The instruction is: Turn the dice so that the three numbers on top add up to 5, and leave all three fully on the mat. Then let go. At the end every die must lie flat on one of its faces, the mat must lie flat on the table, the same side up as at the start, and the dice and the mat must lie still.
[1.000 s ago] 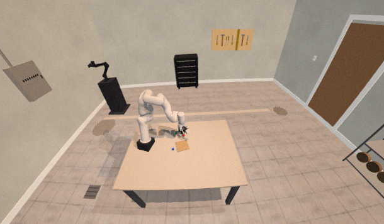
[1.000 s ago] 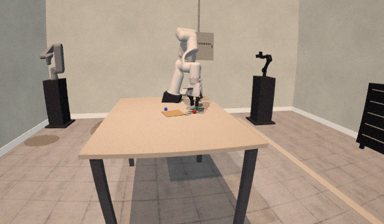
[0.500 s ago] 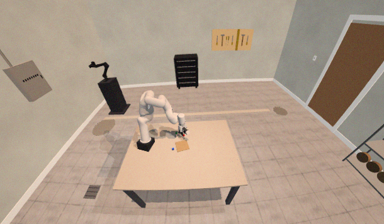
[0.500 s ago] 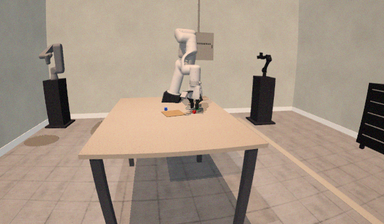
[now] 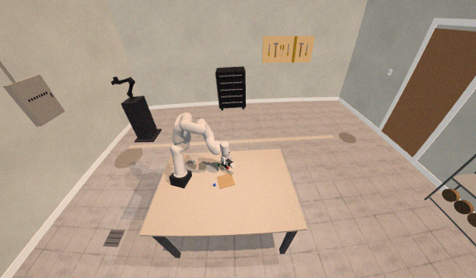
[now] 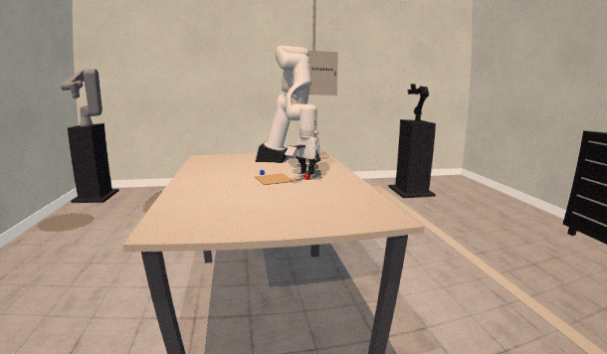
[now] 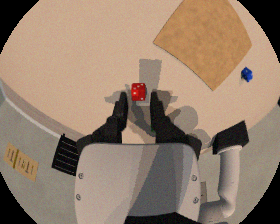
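Now: hand 40 mm above the red die. From my hand the other things lie so: green die 90 mm behind, 40 mm to the left, 40 mm below; blue die 200 mm to the right, 100 mm behind, 40 mm below; brown mat 150 mm to the right, 40 mm below, 10 mm behind.
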